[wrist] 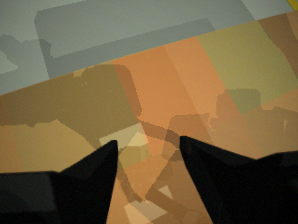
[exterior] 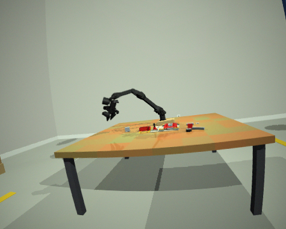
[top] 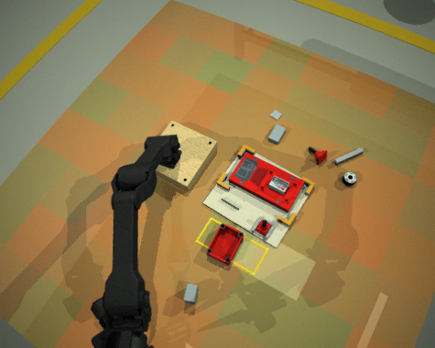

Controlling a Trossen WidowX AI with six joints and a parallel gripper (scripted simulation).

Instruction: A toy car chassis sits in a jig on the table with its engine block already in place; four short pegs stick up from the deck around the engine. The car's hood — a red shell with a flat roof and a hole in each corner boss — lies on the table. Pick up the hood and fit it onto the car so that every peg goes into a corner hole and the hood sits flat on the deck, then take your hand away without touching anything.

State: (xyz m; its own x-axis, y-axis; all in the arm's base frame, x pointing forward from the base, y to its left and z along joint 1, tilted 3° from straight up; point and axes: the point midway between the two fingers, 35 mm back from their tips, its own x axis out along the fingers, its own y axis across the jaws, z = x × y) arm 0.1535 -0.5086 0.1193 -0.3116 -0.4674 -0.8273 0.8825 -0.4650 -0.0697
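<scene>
My gripper tip is now 12 cm short of the red hood, 35 cm to the right of it and 10 cm above it. The rest, counted from my gripper tip: grey engine block (20 cm ahead, 57 cm to the left, 9 cm below); silver wheel (39 cm ahead, 68 cm to the left, 10 cm below).
</scene>
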